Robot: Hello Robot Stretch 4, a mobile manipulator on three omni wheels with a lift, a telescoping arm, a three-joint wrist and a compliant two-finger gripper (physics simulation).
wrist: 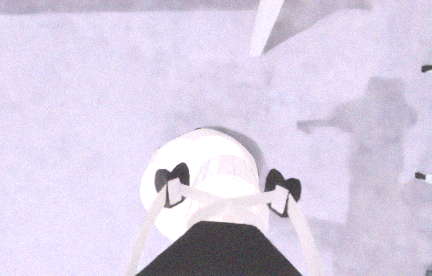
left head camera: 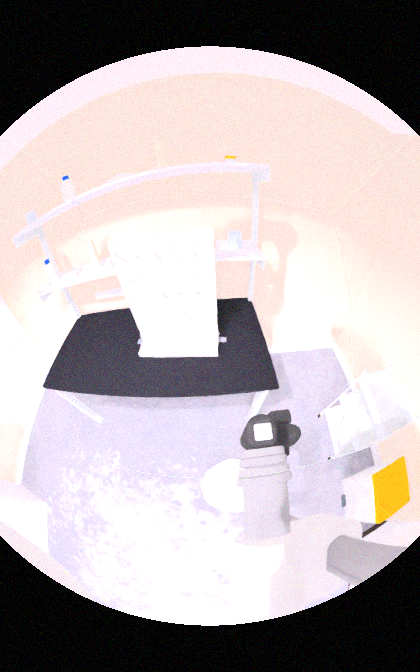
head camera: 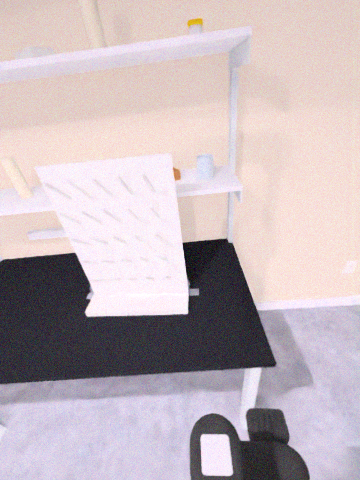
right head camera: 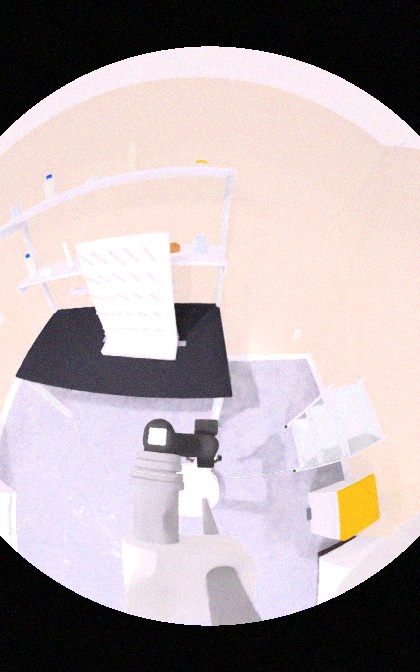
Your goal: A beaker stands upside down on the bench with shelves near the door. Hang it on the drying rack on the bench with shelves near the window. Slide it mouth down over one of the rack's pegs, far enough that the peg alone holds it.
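Frame: origin at the robot's base, x ahead, y left, z up, level; millimetres.
Seen in the pictures: gripper, fingertip midpoint: (wrist: 227,180).
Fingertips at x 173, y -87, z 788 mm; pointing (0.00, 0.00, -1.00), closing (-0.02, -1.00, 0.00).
Observation:
Offsets run from my fingertips to a thing's top centre. "spot": to the spot under its first point. Level surfaces: height alone.
The white drying rack (head camera: 129,227) (left head camera: 200,320) (right head camera: 162,340) stands on the black bench, its board leaning back with several rows of thin pegs. My gripper (right head camera: 204,458) (wrist: 227,180) is in front of the bench's right front corner, over the floor and away from the rack. In the wrist view its two dark fingertips stand apart on either side of a faint, clear beaker (wrist: 256,215), shut on it. The beaker blends with the white round robot base behind it, so its rim and tilt are hard to tell. In the head view the wrist hides the fingers.
The black bench @(dz -53 mm) (head camera: 220,345) (left head camera: 240,375) (right head camera: 200,375) has a leg below its right front corner. Shelves (head camera: 215,185) behind the rack bear a bluish beaker @(spot: dx +882, dy +33, dz +460 mm) (head camera: 205,166) and an orange item @(spot: dx +905, dy +162, dz +431 mm) (head camera: 176,174). A whitish cart and a yellow-sided box (right head camera: 357,507) stand at the right.

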